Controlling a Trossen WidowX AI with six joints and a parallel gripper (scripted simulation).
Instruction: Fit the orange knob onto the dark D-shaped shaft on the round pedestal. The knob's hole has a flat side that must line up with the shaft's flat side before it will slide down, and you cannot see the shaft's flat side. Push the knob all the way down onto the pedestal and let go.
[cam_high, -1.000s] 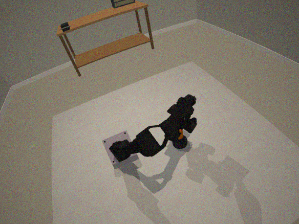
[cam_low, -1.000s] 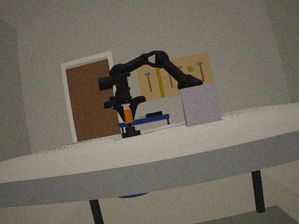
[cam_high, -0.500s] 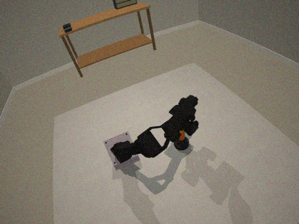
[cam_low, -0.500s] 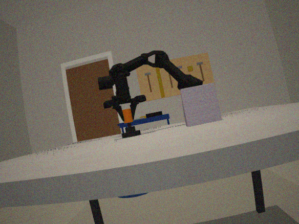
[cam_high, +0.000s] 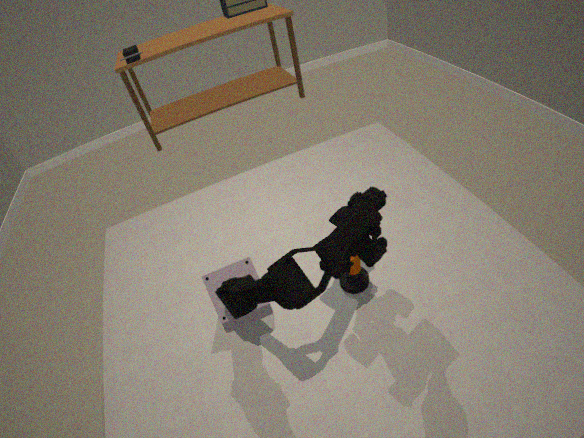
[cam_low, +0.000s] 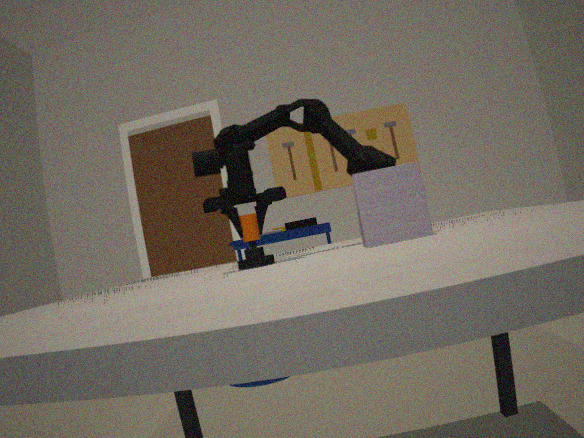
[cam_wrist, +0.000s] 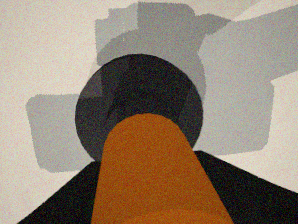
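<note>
The orange knob lies 20 mm above my gripper tip. The rest, counted from my gripper tip: round pedestal (40 mm below).
</note>
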